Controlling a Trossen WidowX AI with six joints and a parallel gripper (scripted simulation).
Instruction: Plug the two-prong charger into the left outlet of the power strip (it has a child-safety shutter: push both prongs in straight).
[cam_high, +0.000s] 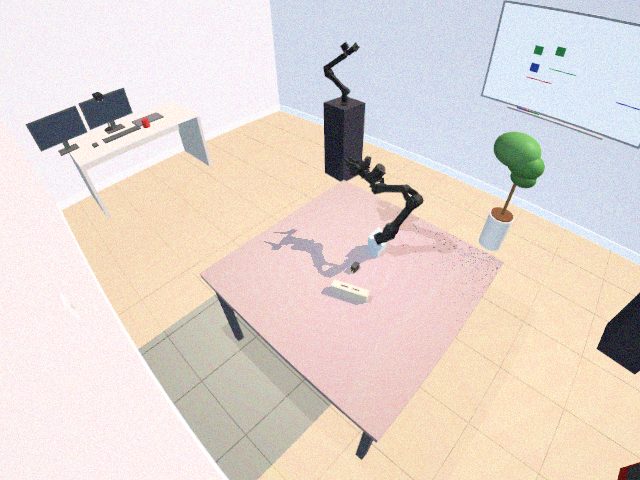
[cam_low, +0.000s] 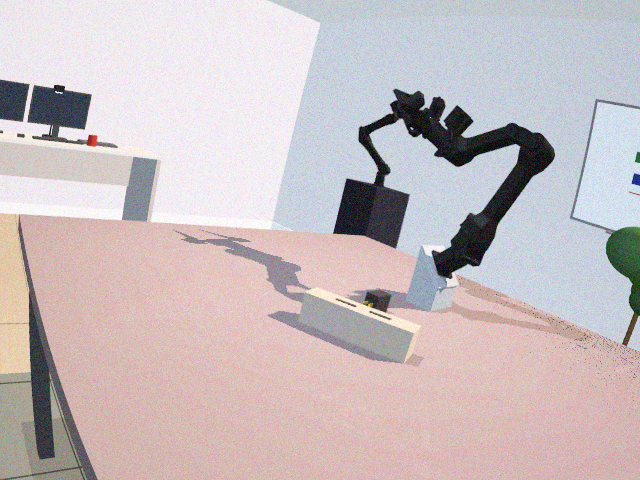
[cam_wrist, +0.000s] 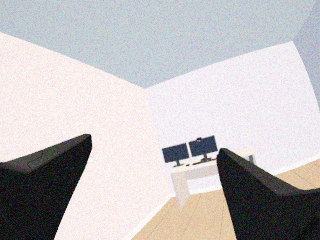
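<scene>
The dark charger block is 48 cm below my gripper tip, 32 cm to the left of it and 24 cm ahead of it.
</scene>
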